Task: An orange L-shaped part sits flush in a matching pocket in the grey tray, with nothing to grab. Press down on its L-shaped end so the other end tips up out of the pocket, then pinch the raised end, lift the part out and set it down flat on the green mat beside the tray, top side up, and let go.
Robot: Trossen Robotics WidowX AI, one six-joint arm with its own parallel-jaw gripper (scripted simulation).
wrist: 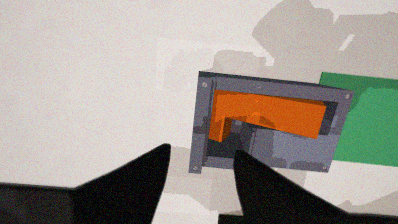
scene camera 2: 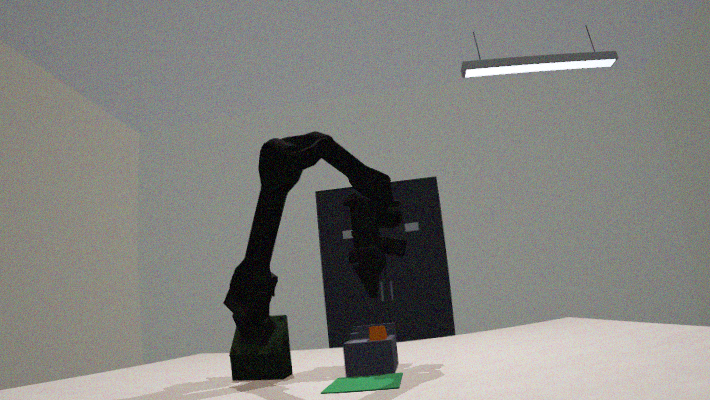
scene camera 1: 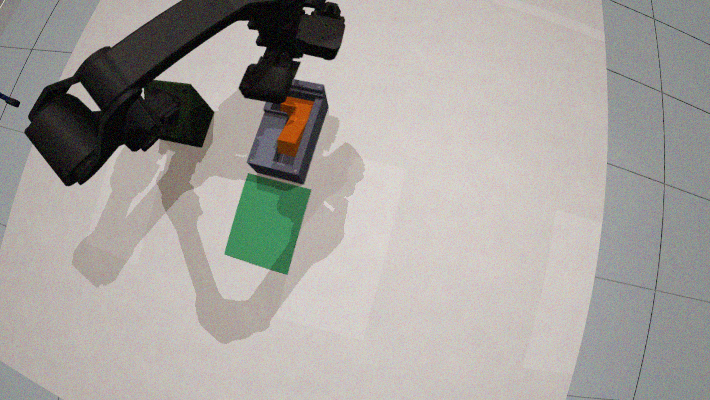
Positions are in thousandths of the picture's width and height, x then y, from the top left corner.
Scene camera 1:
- my gripper: 416, 169
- orange L-shaped part: 420, 276
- green mat: 378, 549
